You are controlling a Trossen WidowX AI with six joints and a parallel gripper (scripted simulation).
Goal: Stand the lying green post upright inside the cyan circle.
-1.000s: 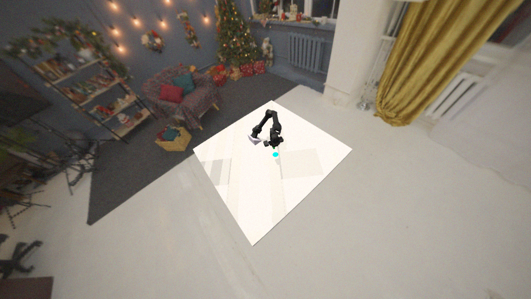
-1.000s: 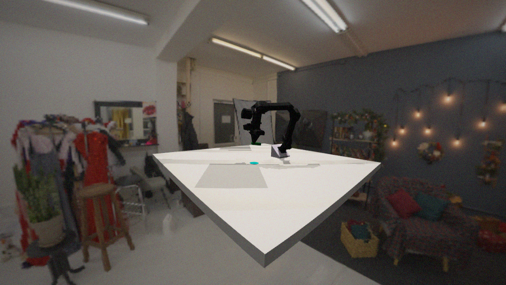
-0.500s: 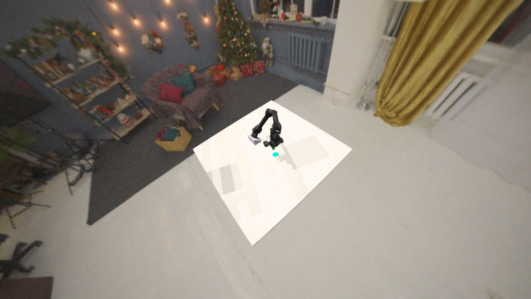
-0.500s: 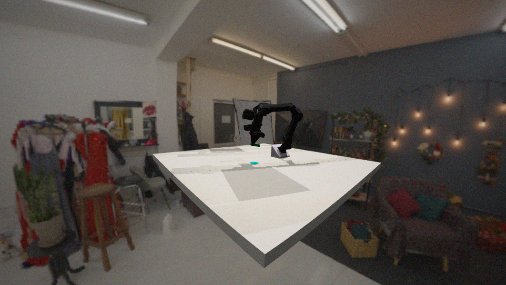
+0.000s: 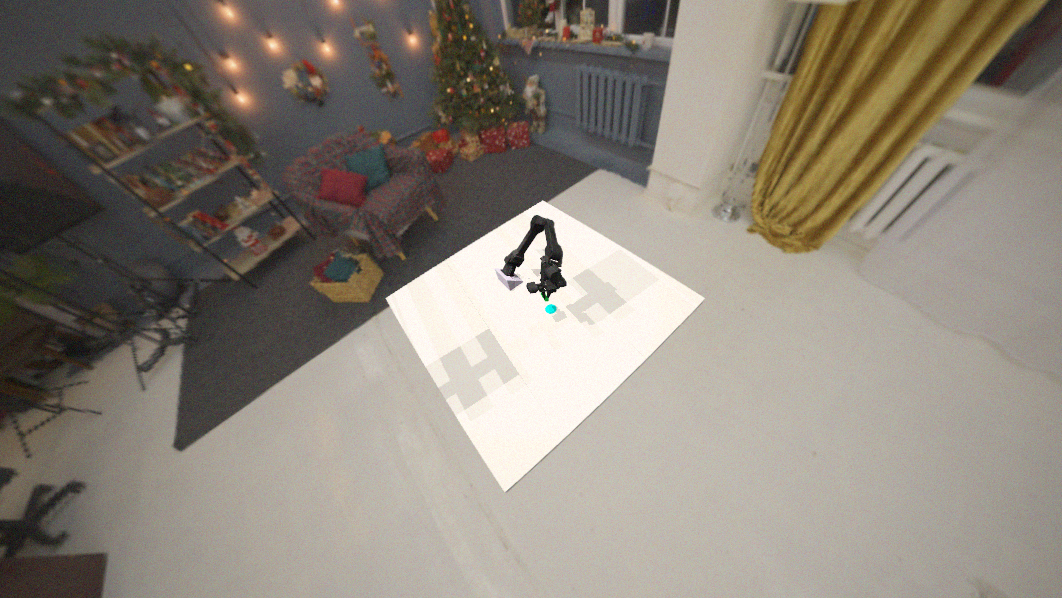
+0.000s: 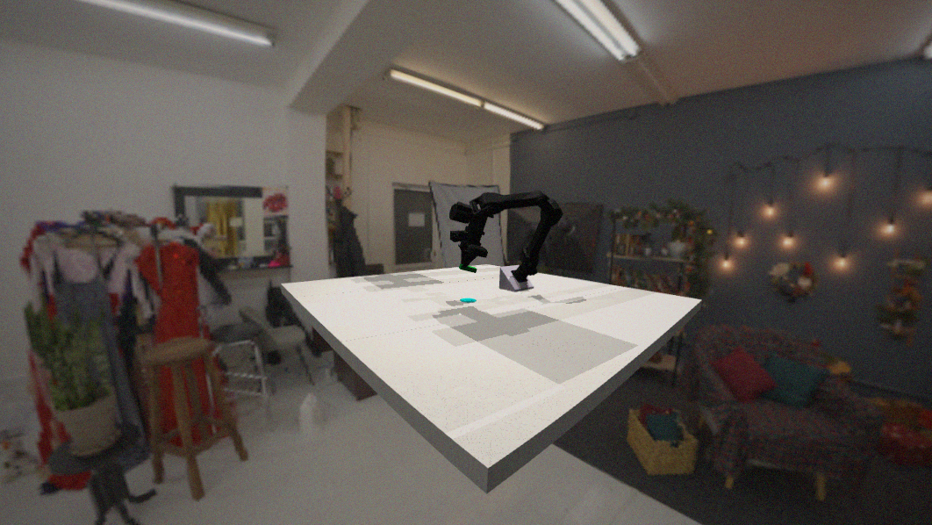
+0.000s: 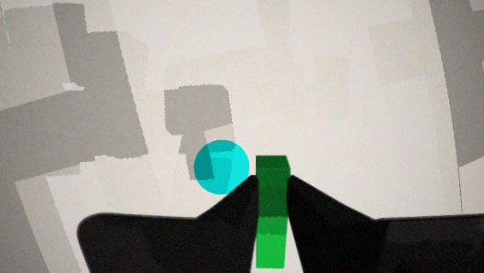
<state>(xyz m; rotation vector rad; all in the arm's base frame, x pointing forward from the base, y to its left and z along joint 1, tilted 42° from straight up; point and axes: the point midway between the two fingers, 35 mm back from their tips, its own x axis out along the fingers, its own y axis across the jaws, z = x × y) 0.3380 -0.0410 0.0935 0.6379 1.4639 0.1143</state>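
Now: the cyan circle 1 cm behind my gripper tip, 2 cm to the left of it and 12 cm below it. Round my gripper tip: green post 2 cm behind, 1 cm below.
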